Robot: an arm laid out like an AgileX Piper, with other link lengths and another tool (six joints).
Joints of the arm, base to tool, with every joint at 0 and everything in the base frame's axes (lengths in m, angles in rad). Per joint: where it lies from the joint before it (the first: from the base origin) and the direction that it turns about. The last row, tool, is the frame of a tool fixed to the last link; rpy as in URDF.
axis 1: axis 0 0 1 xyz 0 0 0.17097
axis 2: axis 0 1 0 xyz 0 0 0
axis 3: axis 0 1 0 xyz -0.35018 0 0.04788
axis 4: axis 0.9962 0 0.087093 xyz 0.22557 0 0.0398
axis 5: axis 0 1 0 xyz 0 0 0
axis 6: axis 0.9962 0 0.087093 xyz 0.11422 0 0.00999
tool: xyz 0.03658 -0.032 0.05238 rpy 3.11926 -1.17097 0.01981
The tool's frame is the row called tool.
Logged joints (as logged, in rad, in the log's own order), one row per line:
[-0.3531 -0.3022 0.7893 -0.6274 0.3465 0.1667]
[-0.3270 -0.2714 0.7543 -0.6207 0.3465 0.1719]
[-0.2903 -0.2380 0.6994 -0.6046 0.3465 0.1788]
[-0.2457 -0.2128 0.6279 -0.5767 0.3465 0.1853]
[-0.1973 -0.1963 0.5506 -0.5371 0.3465 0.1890]
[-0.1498 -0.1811 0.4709 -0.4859 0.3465 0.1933]
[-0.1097 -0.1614 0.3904 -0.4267 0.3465 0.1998]
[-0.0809 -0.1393 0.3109 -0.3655 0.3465 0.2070]
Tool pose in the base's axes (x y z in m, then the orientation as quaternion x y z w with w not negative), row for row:
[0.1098 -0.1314 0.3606 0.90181 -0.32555 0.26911 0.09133]
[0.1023 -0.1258 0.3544 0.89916 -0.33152 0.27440 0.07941]
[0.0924 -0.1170 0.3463 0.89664 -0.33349 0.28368 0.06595]
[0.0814 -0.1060 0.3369 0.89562 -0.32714 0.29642 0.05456]
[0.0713 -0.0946 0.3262 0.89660 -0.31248 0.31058 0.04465]
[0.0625 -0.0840 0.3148 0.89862 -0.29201 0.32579 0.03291]
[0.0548 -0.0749 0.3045 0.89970 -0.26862 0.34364 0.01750]
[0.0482 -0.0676 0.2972 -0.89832 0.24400 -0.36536 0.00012]
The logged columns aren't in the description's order. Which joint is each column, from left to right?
Columns, left to right: axis 3, axis 4, axis 2, axis 1, axis 6, axis 5.
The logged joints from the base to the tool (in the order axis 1, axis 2, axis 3, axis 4, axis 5, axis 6), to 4 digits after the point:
[-0.6274 0.7893 -0.3531 -0.3022 0.1667 0.3465]
[-0.6207 0.7543 -0.3270 -0.2714 0.1719 0.3465]
[-0.6046 0.6994 -0.2903 -0.2380 0.1788 0.3465]
[-0.5767 0.6279 -0.2457 -0.2128 0.1853 0.3465]
[-0.5371 0.5506 -0.1973 -0.1963 0.1890 0.3465]
[-0.4859 0.4709 -0.1498 -0.1811 0.1933 0.3465]
[-0.4267 0.3904 -0.1097 -0.1614 0.1998 0.3465]
[-0.3655 0.3109 -0.0809 -0.1393 0.2070 0.3465]

